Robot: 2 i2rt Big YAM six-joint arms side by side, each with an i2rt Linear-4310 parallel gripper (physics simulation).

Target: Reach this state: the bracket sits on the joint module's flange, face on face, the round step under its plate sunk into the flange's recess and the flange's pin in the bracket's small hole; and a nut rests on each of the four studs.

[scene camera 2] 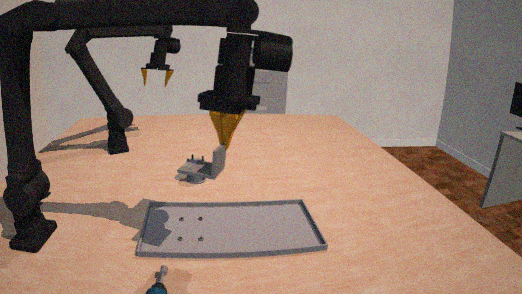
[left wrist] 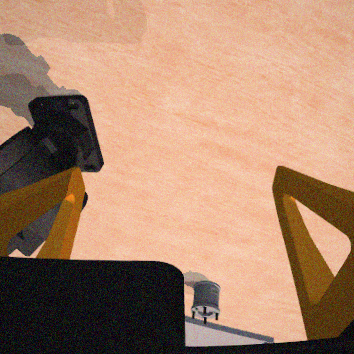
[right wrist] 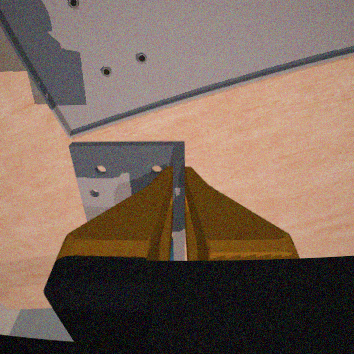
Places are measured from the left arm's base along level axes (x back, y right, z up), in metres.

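Pixels of known places: left gripper, fingertip midpoint: (scene camera 2: 154, 86) (left wrist: 178, 176); right gripper, fingertip midpoint: (scene camera 2: 224, 148) (right wrist: 178, 177); left arm's base, origin of the base link: (scene camera 2: 118, 148) (left wrist: 69, 133); right arm's base, origin of the base link: (scene camera 2: 35, 236).
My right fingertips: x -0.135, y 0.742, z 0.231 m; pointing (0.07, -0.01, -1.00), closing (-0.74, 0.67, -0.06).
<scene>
For each thing: its top centre in the pictures, then the offset to it from my right fingertips. "*": a spot on its surface instead.
- joint module, middle of its top: (left wrist: 204, 318) (scene camera 2: 195, 157) dx -0.072, dy -0.345, dz -0.157 m
- front right nut, middle of its top: (scene camera 2: 201, 237) dx +0.042, dy -0.040, dz -0.222 m
- grey tray, middle of its top: (scene camera 2: 229, 224) (left wrist: 193, 339) dx -0.038, dy -0.055, dz -0.215 m
- blue-handled tool, surface spot: (scene camera 2: 158, 289) * dx +0.192, dy +0.117, dz -0.191 m
The joint module (left wrist: 205, 296) stands on the table in the left wrist view, three dark studs showing with no nuts on them. In scene camera 2 dark studs (scene camera 2: 192, 158) rise behind the bracket's plate. The bracket (scene camera 2: 218, 162) (right wrist: 179, 150) has its wall upright between the fingertips of my right gripper (scene camera 2: 224, 147) (right wrist: 178, 177), which is shut on it. Table shows through two bracket holes; the plate's height is unclear. Four nuts, one the front right nut (scene camera 2: 200, 239), lie in the tray. My left gripper (scene camera 2: 155, 85) (left wrist: 178, 176) is open and empty, high at the back.
The grey tray (scene camera 2: 235, 253) (right wrist: 215, 85) lies in front of the bracket, with a low rim; part of it shows at the bottom of the left wrist view. A blue-handled tool (scene camera 2: 158, 289) lies at the front edge of the picture. A dark arm part (left wrist: 65, 125) shows beyond the left finger.
</scene>
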